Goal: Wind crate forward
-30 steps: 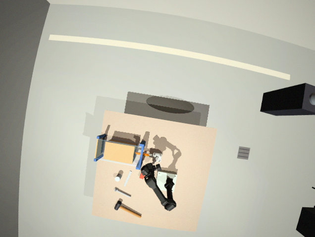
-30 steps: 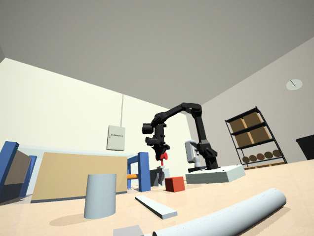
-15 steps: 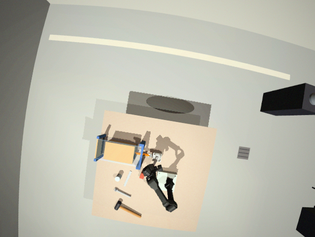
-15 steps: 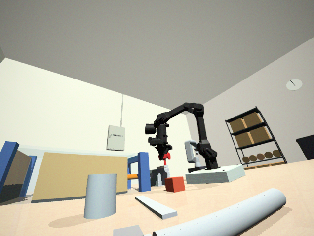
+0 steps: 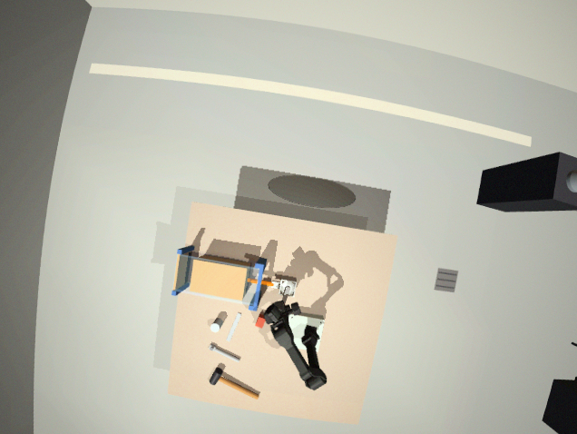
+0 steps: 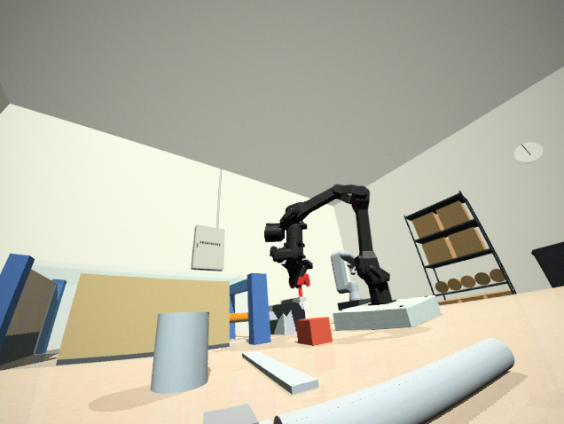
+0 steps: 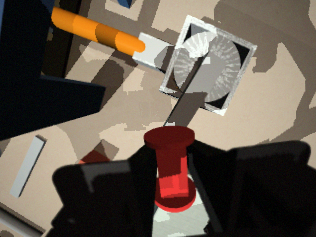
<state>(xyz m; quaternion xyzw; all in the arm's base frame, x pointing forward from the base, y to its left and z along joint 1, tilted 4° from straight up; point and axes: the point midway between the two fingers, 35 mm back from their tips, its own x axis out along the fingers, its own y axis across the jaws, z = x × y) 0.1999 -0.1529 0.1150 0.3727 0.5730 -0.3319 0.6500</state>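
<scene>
The winch crank handle lies 30 mm to the right of my gripper tip, 30 mm below it and 10 mm behind it. Round my gripper tip: winch: 100 mm to the right, 100 mm below, 30 mm behind; blue frame: 150 mm ahead, 80 mm to the right, 20 mm below; red knob: 10 mm to the left, 10 mm behind.
</scene>
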